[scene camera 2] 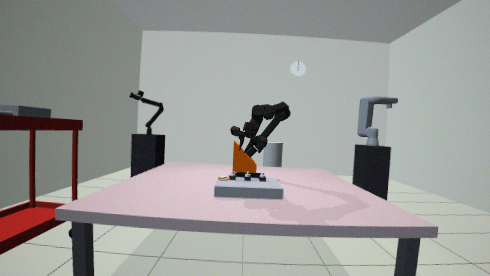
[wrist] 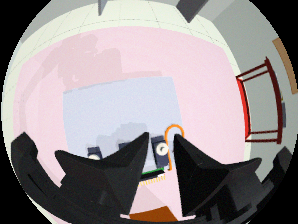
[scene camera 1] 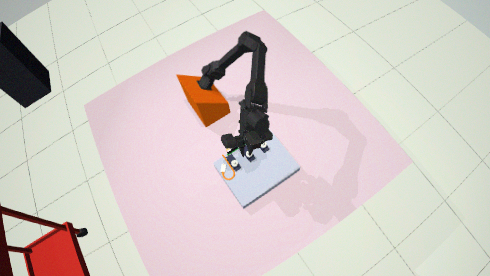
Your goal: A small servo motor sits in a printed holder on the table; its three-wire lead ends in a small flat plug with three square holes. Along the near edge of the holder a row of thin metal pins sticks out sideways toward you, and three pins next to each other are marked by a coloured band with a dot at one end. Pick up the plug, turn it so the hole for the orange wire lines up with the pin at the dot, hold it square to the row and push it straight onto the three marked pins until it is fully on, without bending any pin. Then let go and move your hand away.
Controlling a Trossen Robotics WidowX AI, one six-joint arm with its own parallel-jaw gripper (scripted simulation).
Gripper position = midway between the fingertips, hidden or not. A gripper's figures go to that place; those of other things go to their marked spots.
My gripper (wrist: 161,137) is 10 cm from the lens. A grey holder (wrist: 103,115): 25 cm from the lens.
